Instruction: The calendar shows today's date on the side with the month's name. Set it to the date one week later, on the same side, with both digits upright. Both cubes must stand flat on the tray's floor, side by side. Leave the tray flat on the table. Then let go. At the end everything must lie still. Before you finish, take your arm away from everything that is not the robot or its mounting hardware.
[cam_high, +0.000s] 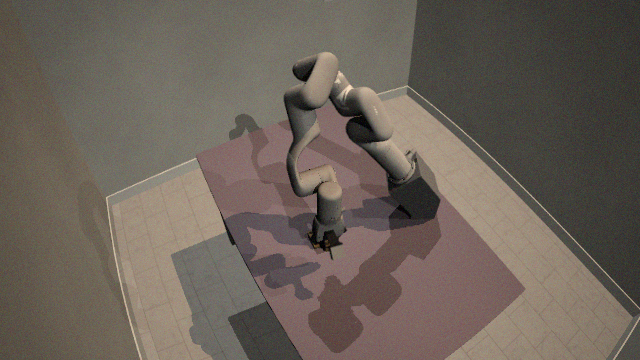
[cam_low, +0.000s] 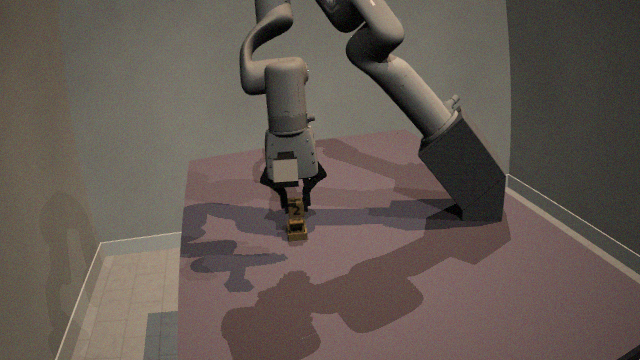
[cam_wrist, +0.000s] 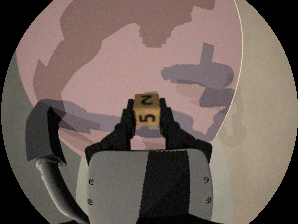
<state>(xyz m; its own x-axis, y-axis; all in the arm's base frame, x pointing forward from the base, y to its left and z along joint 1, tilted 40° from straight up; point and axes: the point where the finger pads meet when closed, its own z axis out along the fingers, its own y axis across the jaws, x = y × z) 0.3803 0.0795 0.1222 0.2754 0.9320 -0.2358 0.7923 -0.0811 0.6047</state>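
Now: the tray 3 cm behind my hand, 10 cm to the right of it and 12 cm below it. Also, from my hand: yellow digit cube (1 cm below).
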